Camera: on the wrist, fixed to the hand. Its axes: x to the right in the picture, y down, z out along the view.
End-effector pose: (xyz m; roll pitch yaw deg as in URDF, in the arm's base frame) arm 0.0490 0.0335 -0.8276 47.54 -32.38 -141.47
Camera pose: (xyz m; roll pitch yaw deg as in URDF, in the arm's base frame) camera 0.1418 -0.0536 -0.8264 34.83 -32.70 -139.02
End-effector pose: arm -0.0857 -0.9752 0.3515 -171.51 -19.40 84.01
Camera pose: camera 0.0144 -1.0234 0.4135 177.75 -20.42 82.08
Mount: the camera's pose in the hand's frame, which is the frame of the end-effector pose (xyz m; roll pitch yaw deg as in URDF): -0.0148 0.0930 -0.0856 -11.38 1.29 1.64
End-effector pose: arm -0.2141 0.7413 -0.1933 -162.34 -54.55 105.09
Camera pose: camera -0.0899 0.7209 -0.1744 -170.93 -55.23 101.66
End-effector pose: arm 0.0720 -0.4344 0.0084 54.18 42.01 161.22
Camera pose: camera 0.0265 -0.5497 0.0371 44.56 41.40 163.89
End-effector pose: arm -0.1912 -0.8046 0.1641 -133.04 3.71 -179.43
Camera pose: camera -0.1771 -0.6784 0.1555 -144.58 4.03 178.50
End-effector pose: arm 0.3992 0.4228 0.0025 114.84 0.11 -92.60
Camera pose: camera 0.4384 0.4356 0.1229 103.43 -1.92 -92.12
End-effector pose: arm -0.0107 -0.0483 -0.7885 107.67 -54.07 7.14
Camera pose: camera -0.1180 -0.0080 -0.7332 95.20 -56.02 8.45
